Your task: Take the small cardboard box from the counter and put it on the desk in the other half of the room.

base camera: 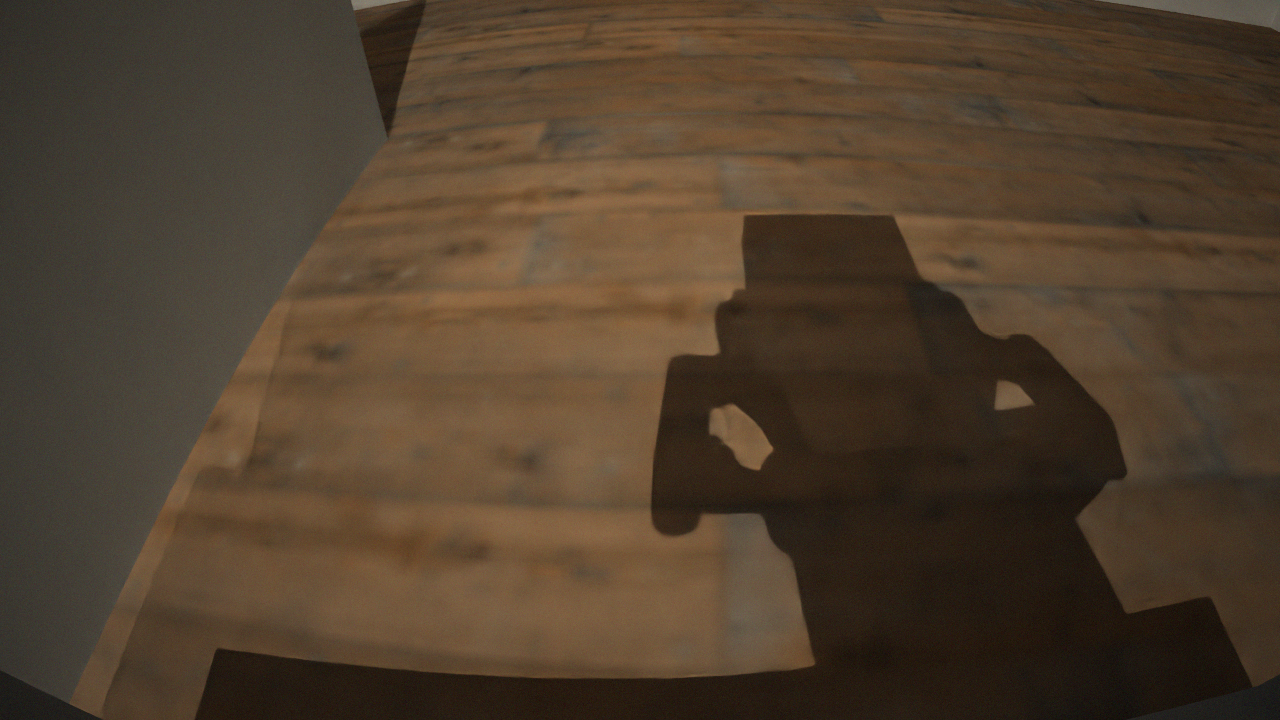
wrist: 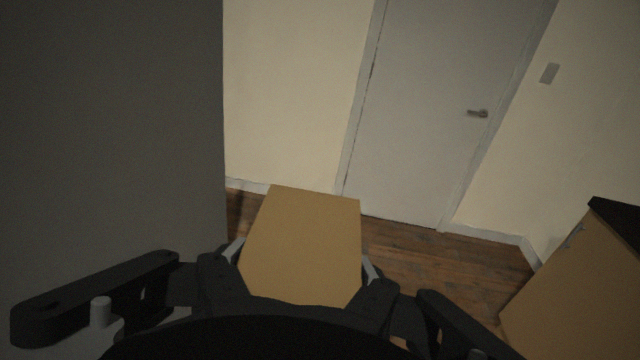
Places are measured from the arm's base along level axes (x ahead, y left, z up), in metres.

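Pixels of known places: gripper, fingertip midpoint: (wrist: 300, 262).
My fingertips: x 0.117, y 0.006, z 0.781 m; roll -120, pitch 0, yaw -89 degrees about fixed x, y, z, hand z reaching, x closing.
Behind a point stands the place of what it marks.
The small cardboard box (wrist: 306, 245) {x 0.111, y 0.005, z 0.802 m} is plain tan and sits between the two fingers in the wrist view. My gripper (wrist: 300, 262) {x 0.117, y 0.006, z 0.781 m} is shut on it, with one finger pad against each side. The box is held off the floor; its lower part is hidden behind the gripper body. In the base camera view the shadow of the arm and the held box falls on the floor. The desk and the counter cannot be made out for certain in either view.
A tall grey surface (base camera: 161, 268) {x 0.458, y 0.369, z -0.274 m} (wrist: 110, 120) {x 0.419, y 0.371, z 0.693 m} stands close on the left. Wooden floor (base camera: 537, 358) {x 0.465, y 0.093, z -0.396 m} (wrist: 425, 260) {x 1.289, y -0.810, z -0.396 m} stretches ahead. A closed door (wrist: 430, 110) {x 1.640, y -0.607, z 0.475 m} is in the far wall. A tan cabinet (wrist: 580, 295) {x 0.624, y -1.027, z 0.209 m} with a black top (wrist: 620, 220) {x 0.694, y -1.010, z 0.511 m} stands at the right.
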